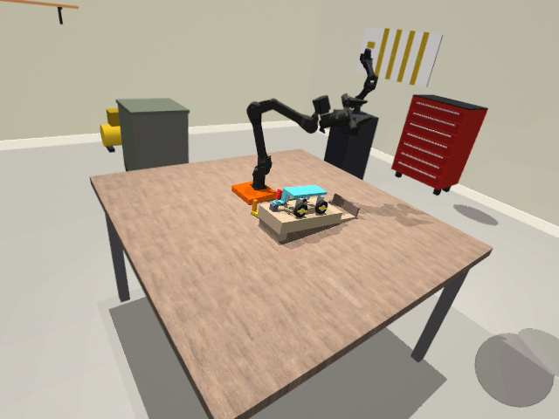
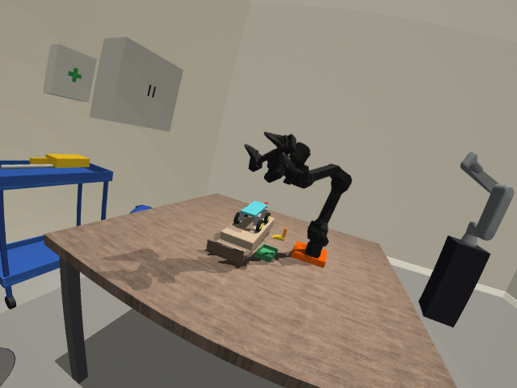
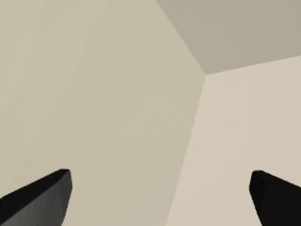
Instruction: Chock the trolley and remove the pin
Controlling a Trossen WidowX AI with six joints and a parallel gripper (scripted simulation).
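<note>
Right now my gripper tip is 440 mm to the left of the red-headed stop pin, 320 mm above it and 90 mm short of it. The rest, counted from my gripper tip: trolley 340 mm below, 330 mm to the right, 90 mm ahead; then raised lip 420 mm below, 50 mm to the right, 50 mm ahead; then green tray 460 mm below, 230 mm to the right, 50 mm behind.
</note>
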